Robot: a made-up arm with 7 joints. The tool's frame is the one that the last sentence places.
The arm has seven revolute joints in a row. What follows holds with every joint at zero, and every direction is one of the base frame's. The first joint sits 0.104 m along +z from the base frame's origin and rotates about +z. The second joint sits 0.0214 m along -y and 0.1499 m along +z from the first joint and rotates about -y. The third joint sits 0.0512 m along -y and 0.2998 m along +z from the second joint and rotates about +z. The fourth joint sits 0.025 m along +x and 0.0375 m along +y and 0.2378 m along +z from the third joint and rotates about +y. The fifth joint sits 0.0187 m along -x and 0.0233 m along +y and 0.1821 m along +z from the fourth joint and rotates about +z. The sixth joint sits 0.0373 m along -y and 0.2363 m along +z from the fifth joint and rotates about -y. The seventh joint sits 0.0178 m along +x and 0.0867 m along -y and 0.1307 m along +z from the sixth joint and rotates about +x. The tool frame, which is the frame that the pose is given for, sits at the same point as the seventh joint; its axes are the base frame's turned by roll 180, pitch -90 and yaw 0 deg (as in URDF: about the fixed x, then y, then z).
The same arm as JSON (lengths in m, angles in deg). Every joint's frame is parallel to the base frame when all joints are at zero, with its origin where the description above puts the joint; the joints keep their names.
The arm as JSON. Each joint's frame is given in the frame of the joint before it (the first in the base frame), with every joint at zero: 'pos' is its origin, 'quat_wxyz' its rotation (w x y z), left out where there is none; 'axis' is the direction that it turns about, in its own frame. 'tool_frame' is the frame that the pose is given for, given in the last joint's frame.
{"length_unit": "m", "angle_unit": "deg", "joints": [
  {"joint": "joint 1", "pos": [0.0, 0.0, 0.104], "axis": "+z"},
  {"joint": "joint 2", "pos": [0.0, -0.0214, 0.1499], "axis": "-y"},
  {"joint": "joint 3", "pos": [0.0, -0.0512, 0.2998], "axis": "+z"},
  {"joint": "joint 4", "pos": [0.025, 0.0375, 0.2378], "axis": "+y"},
  {"joint": "joint 5", "pos": [-0.0187, 0.0233, 0.1821], "axis": "+z"},
  {"joint": "joint 6", "pos": [0.0, -0.0373, 0.2363], "axis": "-y"},
  {"joint": "joint 7", "pos": [0.0178, -0.0867, 0.1307], "axis": "+x"}
], "tool_frame": {"pos": [0.0, 0.0, 0.0], "quat_wxyz": [0.0, 0.707107, 0.0, 0.707107]}}

